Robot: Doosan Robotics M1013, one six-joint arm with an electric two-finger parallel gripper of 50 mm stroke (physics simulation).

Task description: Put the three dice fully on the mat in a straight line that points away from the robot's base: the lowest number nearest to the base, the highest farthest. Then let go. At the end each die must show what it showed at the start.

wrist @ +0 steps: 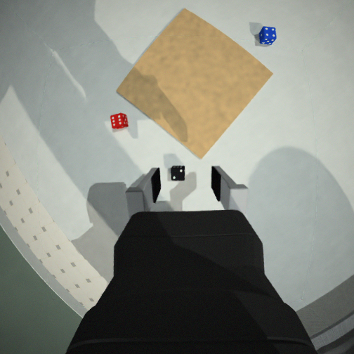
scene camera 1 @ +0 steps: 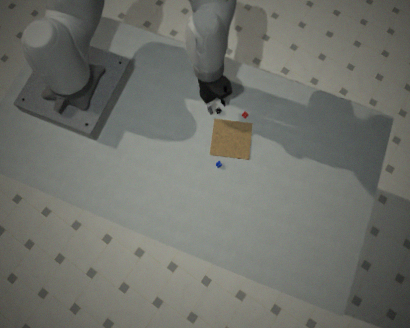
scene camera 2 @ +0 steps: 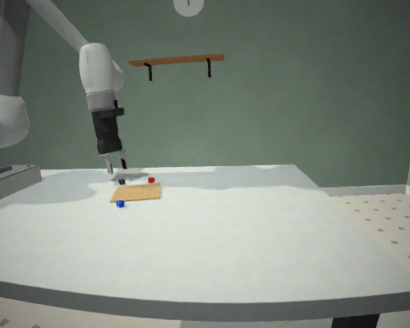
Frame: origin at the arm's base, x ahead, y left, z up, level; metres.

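Seen in the pictures: gripper, between the fingertips: [scene camera 1: 216,108] [scene camera 2: 118,171]; arm's base, origin of its link: [scene camera 1: 74,83].
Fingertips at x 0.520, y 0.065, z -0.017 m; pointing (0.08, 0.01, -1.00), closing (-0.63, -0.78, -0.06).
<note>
Offsets run from my fingertips to a thing's top centre. Level surfaces: height alone.
My gripper [scene camera 1: 217,106] [scene camera 2: 118,169] [wrist: 185,177] is open and empty, its tips a little above the table. The black die @[dx +0.005, dy +0.011, dz -0.032 m] [scene camera 1: 218,111] [scene camera 2: 121,181] [wrist: 178,173] lies on the table off a mat corner; in the wrist view it appears between the fingers, nearer the left one, with two pips on top. The red die @[dx +0.102, dy +0.024, dz -0.032 m] [scene camera 1: 245,115] [scene camera 2: 151,180] [wrist: 119,121] lies off the mat and seems to show six. The blue die @[dx +0.064, dy -0.186, dz -0.032 m] [scene camera 1: 219,164] [scene camera 2: 120,203] [wrist: 268,35] lies beyond the mat's opposite side; its top seems to show four. The tan mat @[dx +0.080, dy -0.078, dz -0.045 m] [scene camera 1: 231,140] [scene camera 2: 136,192] [wrist: 200,75] bears no die.
The robot's base plate [scene camera 1: 112,82] stands at the left of the pale table @[dz -0.049 m] [scene camera 1: 175,200] [scene camera 2: 225,240] in scene camera 1. A wooden wall shelf [scene camera 2: 177,60] hangs behind the table. Arm shadows fall across the table and part of the mat.
</note>
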